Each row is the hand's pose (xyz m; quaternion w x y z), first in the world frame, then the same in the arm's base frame.
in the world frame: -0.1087 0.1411 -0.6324 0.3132 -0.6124 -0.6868 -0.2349
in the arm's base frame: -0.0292 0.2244 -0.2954 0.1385 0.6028 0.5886 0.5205
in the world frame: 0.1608 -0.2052 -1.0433 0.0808 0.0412 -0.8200 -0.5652
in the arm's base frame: 0.2389 -0.3095 -0.3621 0.4441 -0.0845 0.7768 0.4384
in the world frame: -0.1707 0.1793 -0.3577 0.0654 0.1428 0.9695 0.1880
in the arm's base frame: -0.2459 0.3688 -0.1817 0.5531 0.2738 0.7712 0.1564
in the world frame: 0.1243 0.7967 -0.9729 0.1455 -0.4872 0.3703 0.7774
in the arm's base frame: 0.6445 0.5983 -0.2159 0.4603 -0.6859 0.4128 0.3838
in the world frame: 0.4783 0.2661 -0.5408 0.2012 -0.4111 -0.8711 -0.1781
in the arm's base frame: 0.2306 0.1424 0.2471 0.2930 0.4970 0.7416 0.3422
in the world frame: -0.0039 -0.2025 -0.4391 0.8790 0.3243 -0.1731 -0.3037
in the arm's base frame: -0.2894 -0.0519 -0.1457 0.6121 0.3241 -0.6462 -0.3203
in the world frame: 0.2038 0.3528 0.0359 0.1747 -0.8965 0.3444 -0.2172
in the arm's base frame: -0.2875 0.5054 0.3705 0.2033 -0.5886 0.4253 -0.6567
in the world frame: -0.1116 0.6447 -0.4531 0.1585 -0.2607 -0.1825 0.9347
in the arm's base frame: 0.0736 0.7210 -0.1264 0.2704 -0.7031 -0.1121 0.6481
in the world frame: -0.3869 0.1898 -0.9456 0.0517 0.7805 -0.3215 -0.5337
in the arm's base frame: 0.1015 0.2708 -0.6937 0.1932 -0.8260 0.5211 0.0939
